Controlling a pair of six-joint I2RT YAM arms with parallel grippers.
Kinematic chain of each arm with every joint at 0, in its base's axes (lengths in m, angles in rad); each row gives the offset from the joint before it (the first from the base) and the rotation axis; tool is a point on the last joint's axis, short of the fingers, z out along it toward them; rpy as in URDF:
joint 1: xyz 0 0 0.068 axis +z
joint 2: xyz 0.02 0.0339 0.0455 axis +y
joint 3: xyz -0.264 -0.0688 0 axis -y
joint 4: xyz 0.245 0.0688 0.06 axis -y
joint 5: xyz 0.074 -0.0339 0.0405 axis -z
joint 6: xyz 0.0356 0 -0.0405 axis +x
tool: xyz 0 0 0 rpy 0 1.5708 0
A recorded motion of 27 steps. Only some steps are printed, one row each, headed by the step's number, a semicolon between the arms.
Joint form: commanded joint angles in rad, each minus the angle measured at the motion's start. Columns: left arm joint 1, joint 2, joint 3, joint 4, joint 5, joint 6; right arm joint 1, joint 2, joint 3, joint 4, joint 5, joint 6.
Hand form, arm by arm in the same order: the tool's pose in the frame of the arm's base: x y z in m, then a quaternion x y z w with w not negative. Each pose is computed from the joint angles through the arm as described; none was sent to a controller.
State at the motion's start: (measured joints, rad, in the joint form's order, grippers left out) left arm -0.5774 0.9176 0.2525 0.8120 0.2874 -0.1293; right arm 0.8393 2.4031 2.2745 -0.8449 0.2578 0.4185
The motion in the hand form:
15: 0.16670 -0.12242 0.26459 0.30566 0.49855 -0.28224 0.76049; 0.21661 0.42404 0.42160 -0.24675 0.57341 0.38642 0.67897
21: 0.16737 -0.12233 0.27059 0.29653 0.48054 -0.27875 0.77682; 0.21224 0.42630 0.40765 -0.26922 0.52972 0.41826 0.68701
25: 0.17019 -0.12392 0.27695 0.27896 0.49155 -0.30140 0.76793; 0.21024 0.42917 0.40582 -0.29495 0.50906 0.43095 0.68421
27: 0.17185 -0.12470 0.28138 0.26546 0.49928 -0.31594 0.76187; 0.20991 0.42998 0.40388 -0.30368 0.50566 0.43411 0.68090
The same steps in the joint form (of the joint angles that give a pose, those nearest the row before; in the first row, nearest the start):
15: -0.0040 0.0750 0.0672 0.1988 0.0194 0.2182; 0.2729 -0.4406 -0.3944 1.1536 -0.0741 -0.3495
21: -0.0040 0.0873 0.0756 0.2530 0.0065 0.2197; 0.2766 -0.4438 -0.4859 1.3152 -0.1634 -0.3710
25: -0.0040 0.0881 0.1044 0.2229 -0.0001 0.1568; 0.2781 -0.4363 -0.4883 1.3384 -0.2291 -0.3909
27: -0.0040 0.0866 0.1234 0.2008 -0.0078 0.1137; 0.2780 -0.4348 -0.4923 1.3401 -0.2494 -0.3945

